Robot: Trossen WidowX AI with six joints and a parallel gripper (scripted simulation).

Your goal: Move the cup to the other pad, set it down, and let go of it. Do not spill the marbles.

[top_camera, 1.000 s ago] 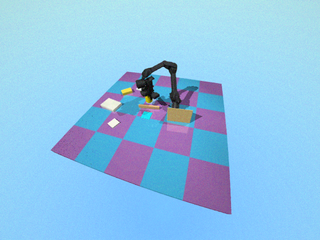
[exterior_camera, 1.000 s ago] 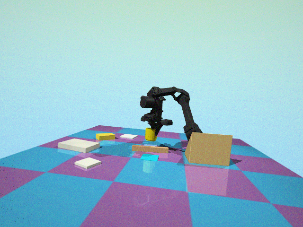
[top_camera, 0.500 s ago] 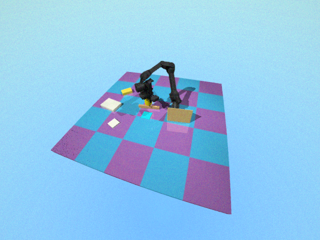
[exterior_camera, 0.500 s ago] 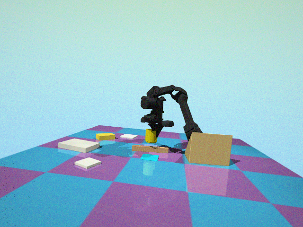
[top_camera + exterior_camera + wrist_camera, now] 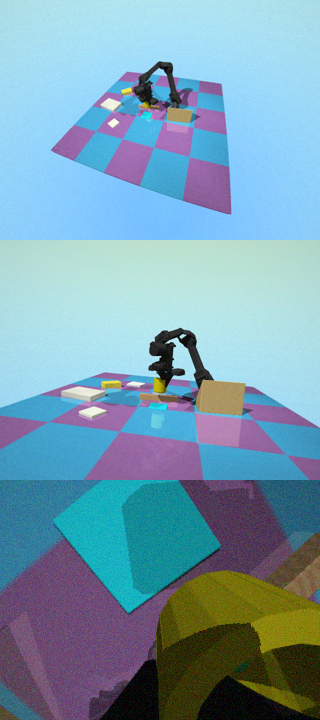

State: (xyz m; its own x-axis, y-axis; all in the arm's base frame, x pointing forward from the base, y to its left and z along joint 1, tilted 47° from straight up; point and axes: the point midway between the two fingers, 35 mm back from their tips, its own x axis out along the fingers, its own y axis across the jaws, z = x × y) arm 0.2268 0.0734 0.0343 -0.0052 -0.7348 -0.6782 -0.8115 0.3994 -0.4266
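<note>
The cyan pad is 100 mm below my gripper tip, 50 mm to the left of it and 30 mm ahead of it. From my gripper tip the other things lie so: red marble (30 mm to the right, 20 mm below, 10 mm ahead); blue marble (30 mm to the right, 20 mm below, 20 mm ahead); yellow cup (20 mm to the right, 20 mm ahead).
</note>
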